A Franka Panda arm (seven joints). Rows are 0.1 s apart.
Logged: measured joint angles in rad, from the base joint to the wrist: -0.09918 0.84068 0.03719 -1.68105 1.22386 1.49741 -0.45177; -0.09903 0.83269 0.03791 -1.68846 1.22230 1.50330 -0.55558; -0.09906 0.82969 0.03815 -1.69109 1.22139 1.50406 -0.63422; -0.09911 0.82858 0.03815 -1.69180 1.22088 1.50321 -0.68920; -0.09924 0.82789 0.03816 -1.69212 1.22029 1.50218 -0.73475; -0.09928 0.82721 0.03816 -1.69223 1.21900 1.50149 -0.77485; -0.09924 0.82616 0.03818 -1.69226 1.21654 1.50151 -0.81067; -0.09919 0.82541 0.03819 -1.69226 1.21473 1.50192 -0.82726; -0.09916 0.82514 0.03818 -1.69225 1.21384 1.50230 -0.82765; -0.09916 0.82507 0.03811 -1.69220 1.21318 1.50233 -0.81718; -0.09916 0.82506 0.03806 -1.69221 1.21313 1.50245 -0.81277; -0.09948 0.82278 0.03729 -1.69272 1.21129 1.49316 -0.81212; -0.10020 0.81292 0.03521 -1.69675 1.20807 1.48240 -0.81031; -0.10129 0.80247 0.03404 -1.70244 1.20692 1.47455 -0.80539; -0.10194 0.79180 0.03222 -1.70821 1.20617 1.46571 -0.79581; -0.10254 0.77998 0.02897 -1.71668 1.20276 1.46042 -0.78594
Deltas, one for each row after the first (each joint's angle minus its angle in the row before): 0.00015 -0.00799 0.00072 -0.00741 -0.00156 0.00589 -0.10381; -0.00003 -0.00300 0.00024 -0.00263 -0.00091 0.00076 -0.07864; -0.00005 -0.00111 0.00000 -0.00071 -0.00051 -0.00085 -0.05498; -0.00013 -0.00069 0.00001 -0.00032 -0.00059 -0.00103 -0.04555; -0.00004 -0.00068 0.00000 -0.00011 -0.00129 -0.00069 -0.04010; 0.00004 -0.00105 0.00002 -0.00003 -0.00246 0.00002 -0.03582; 0.00005 -0.00075 0.00001 0.00000 -0.00181 0.00041 -0.01659; 0.00003 -0.00027 -0.00001 0.00001 -0.00089 0.00038 -0.00039; 0.00000 -0.00007 -0.00007 0.00005 -0.00066 0.00003 0.01047; 0.00000 -0.00001 -0.00005 -0.00001 -0.00005 0.00012 0.00441; -0.00032 -0.00228 -0.00077 -0.00051 -0.00184 -0.00929 0.00065; -0.00072 -0.00986 -0.00208 -0.00403 -0.00322 -0.01076 0.00181; -0.00109 -0.01045 -0.00117 -0.00569 -0.00115 -0.00785 0.00492; -0.00065 -0.01067 -0.00182 -0.00577 -0.00075 -0.00884 0.00958; -0.00060 -0.01182 -0.00325 -0.00847 -0.00341 -0.00529 0.00987
